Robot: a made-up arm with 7 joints. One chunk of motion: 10 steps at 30 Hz.
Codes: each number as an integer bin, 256 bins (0 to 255) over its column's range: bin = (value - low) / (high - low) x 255, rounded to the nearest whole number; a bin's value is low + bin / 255 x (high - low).
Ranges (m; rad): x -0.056..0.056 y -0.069..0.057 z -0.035..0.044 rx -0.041..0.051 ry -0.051..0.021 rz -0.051..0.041
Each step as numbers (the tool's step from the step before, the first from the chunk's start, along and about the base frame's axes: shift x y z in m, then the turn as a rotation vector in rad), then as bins.
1 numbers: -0.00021 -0.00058 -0.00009 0.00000 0.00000 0.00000
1 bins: 127 138 113 114 181 141
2 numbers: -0.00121 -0.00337 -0.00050 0.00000 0.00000 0.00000
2 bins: 125 133 111 114 181 141
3 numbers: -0.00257 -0.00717 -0.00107 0.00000 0.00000 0.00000
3 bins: 122 125 110 114 181 141
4 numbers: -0.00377 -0.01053 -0.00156 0.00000 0.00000 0.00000
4 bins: 119 118 108 114 181 141
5 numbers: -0.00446 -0.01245 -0.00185 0.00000 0.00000 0.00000
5 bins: 117 114 107 114 181 141
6 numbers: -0.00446 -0.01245 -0.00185 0.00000 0.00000 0.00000
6 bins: 117 114 107 114 181 141
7 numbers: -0.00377 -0.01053 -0.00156 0.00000 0.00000 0.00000
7 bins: 119 118 108 114 181 141
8 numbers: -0.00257 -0.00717 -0.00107 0.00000 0.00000 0.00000
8 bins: 122 125 110 114 181 141
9 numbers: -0.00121 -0.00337 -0.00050 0.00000 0.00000 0.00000
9 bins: 125 133 111 114 181 141
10 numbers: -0.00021 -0.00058 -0.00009 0.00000 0.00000 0.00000
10 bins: 127 138 113 114 181 141
